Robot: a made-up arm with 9 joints. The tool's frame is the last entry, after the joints.
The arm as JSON. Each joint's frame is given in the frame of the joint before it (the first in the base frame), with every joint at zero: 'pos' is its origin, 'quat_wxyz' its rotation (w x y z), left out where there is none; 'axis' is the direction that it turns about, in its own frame. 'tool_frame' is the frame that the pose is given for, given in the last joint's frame.
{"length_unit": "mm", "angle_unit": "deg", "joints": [
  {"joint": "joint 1", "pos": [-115.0, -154.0, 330.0], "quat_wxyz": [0.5, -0.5, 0.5, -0.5], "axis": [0.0, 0.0, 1.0]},
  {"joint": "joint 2", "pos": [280.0, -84.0, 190.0], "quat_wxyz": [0.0, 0.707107, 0.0, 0.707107], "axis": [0.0, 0.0, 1.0]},
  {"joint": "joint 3", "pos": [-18.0, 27.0, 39.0], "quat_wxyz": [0.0, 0.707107, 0.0, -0.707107], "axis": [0.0, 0.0, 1.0]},
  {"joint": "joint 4", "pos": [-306.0, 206.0, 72.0], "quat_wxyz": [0.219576, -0.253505, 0.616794, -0.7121], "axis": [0.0, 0.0, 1.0]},
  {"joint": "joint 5", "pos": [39.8, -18.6, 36.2], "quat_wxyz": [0.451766, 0.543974, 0.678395, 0.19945], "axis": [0.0, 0.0, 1.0]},
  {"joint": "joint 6", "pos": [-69.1, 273.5, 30.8], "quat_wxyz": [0.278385, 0.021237, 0.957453, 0.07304], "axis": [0.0, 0.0, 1.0]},
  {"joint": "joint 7", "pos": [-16.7, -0.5, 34.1], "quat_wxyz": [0.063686, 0.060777, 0.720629, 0.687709], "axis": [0.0, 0.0, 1.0]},
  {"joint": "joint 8", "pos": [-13.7, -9.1, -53.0], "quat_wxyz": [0.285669, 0.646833, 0.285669, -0.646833], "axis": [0.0, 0.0, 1.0]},
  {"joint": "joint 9", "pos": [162.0, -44.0, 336.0], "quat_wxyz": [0.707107, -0.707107, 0.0, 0.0], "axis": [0.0, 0.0, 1.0]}
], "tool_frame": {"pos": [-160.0, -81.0, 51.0], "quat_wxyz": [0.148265, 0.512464, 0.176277, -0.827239]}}
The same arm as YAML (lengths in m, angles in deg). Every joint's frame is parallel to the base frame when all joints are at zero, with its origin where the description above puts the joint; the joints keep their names.
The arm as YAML. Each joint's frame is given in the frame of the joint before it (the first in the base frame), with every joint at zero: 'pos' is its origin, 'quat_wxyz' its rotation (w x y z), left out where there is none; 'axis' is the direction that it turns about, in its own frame. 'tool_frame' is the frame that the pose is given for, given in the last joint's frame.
length_unit: m
angle_unit: deg
joints:
  - joint: joint 1
    pos: [-0.115, -0.154, 0.33]
    axis: [1.0, 0.0, 0.0]
  - joint: joint 2
    pos: [0.19, -0.28, 0.084]
    axis: [0.0, -1.0, 0.0]
  - joint: joint 3
    pos: [-0.018, -0.039, 0.027]
    axis: [-1.0, 0.0, 0.0]
  - joint: joint 4
    pos: [-0.072, -0.306, -0.206]
    axis: [-0.110602, 0.631909, 0.767111]
  - joint: joint 5
    pos: [-0.026, -0.008, 0.05]
    axis: [-0.23681, -0.966939, 0.094604]
  - joint: joint 6
    pos: [-0.021, 0.001, 0.283]
    axis: [0.732794, 0.678894, -0.046]
  - joint: joint 7
    pos: [0.036, 0.011, -0.005]
    axis: [0.0, 0.0, 1.0]
  - joint: joint 8
    pos: [-0.016, 0.004, -0.053]
    axis: [-1.0, 0.0, 0.0]
  - joint: joint 9
    pos: [-0.336, 0.044, -0.162]
    axis: [0.0, -1.0, 0.0]
tool_frame:
  pos: [-0.081, -0.051, 0.16]
  quat_wxyz: [0.683858, -0.004882, -0.319659, 0.655845]

